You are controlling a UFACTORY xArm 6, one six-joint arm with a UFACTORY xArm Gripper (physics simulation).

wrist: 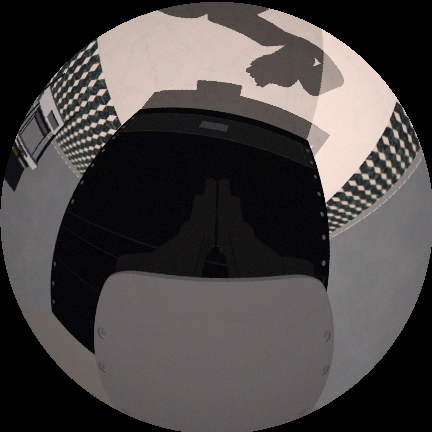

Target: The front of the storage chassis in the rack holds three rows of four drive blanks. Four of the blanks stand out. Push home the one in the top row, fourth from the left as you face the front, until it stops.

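Places are measured from the arm's base along level axes (x back, y right, z up), in millimetres.
Where they show: gripper, fingertip midpoint: (216, 193).
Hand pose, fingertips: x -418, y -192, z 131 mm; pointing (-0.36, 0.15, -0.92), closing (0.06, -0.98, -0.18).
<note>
After its pixels a point has its place.
The rack (150, 170) @(x -499, y -76, z 61 mm) is a large black box shape across the middle of the wrist view, with a row of small light dots down each side edge. A dark grey strip with a small lighter label runs along its far edge. My gripper (216, 193) @(x -418, y -192, z 131 mm) is shut and empty, its two dark fingers side by side in front of the black rack. The rack is too dark to make out the storage chassis, its rows or any drive blank. Faint thin lines cross the black area left of and behind the fingers. Whether the fingertips touch anything cannot be told.
A pale surface (150, 55) @(x -310, y 50, z -189 mm) lies beyond the rack and carries dark shadows of the arm and rack. Patterned tile floor (85, 110) shows at the left and right. A white and grey framed object (50, 110) stands at the far left. Grey wall (380, 280) shows at the right.
</note>
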